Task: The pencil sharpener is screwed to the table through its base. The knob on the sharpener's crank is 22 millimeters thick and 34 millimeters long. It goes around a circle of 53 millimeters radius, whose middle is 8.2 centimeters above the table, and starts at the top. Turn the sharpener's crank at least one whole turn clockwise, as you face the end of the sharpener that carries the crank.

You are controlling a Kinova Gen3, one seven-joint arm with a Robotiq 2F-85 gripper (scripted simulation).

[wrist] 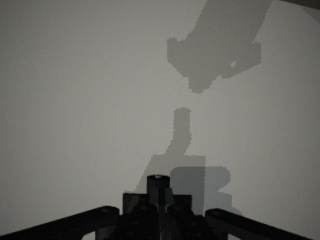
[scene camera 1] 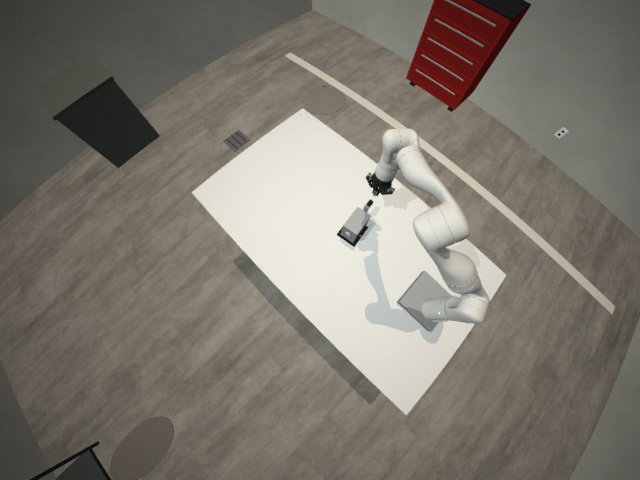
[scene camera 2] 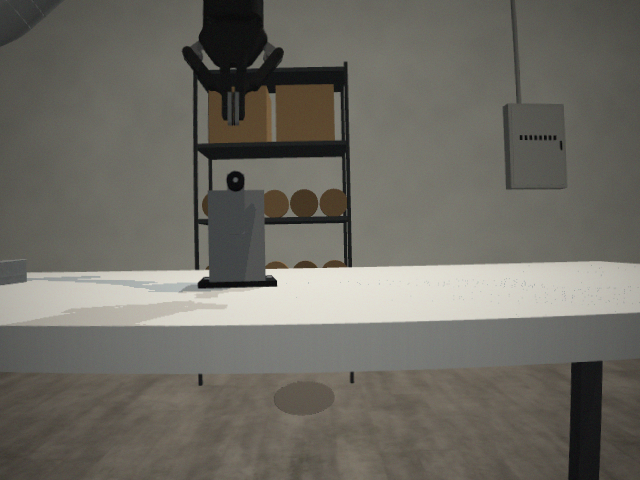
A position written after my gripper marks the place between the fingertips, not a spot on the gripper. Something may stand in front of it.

Observation:
I see my gripper (scene camera 2: 233,124) and a grey pencil sharpener (scene camera 2: 235,260).
My gripper is seen too in the wrist view (wrist: 160,201).

